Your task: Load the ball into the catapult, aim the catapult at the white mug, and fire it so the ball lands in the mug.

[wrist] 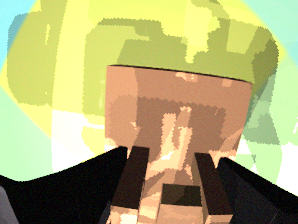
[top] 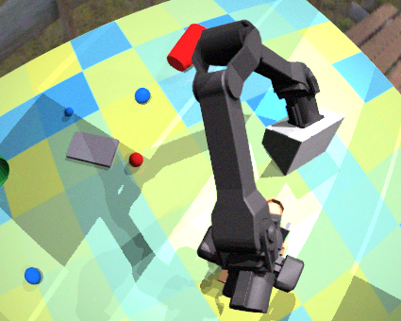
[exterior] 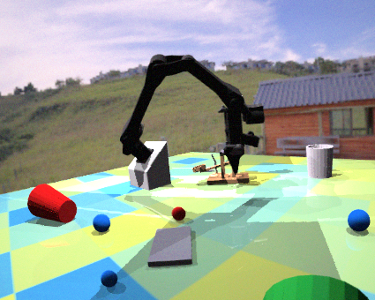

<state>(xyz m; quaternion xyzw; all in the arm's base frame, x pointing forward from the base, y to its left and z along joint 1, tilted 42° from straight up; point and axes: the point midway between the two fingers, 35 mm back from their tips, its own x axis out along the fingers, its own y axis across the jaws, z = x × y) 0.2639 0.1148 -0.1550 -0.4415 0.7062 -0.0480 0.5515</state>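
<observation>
Right now the catapult frame is 4 cm behind my gripper tip, 3 cm to the right of it and 5 cm above it. Round my gripper tip: wooden catapult: 6 cm behind, 3 cm to the right, 2 cm above; then red ball: 8 cm ahead, 32 cm to the right, 2 cm below; then mug: 24 cm ahead, 16 cm to the left.
</observation>
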